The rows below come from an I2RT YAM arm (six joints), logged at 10 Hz.
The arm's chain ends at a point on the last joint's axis. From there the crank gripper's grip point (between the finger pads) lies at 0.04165 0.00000 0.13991 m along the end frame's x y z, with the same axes.
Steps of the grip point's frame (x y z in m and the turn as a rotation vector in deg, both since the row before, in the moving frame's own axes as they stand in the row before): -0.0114, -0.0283, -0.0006, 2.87, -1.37, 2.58; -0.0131, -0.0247, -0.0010, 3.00, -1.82, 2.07; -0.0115, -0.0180, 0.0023, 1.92, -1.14, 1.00; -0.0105, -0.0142, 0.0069, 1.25, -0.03, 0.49; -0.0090, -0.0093, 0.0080, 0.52, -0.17, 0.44; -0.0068, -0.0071, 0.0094, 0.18, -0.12, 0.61; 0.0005, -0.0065, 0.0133, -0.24, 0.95, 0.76; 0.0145, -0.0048, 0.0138, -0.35, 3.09, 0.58
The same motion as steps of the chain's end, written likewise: -0.0082, -0.0231, -0.0014, 2.87, -1.37, 2.58; -0.0087, -0.0188, -0.0021, 3.00, -1.82, 2.07; -0.0087, -0.0140, 0.0016, 1.92, -1.14, 1.00; -0.0104, -0.0115, 0.0069, 1.25, -0.03, 0.49; -0.0086, -0.0083, 0.0079, 0.52, -0.17, 0.44; -0.0065, -0.0071, 0.0093, 0.18, -0.12, 0.61; -0.0018, -0.0077, 0.0140, -0.24, 0.95, 0.76; 0.0070, -0.0061, 0.0163, -0.35, 3.09, 0.58
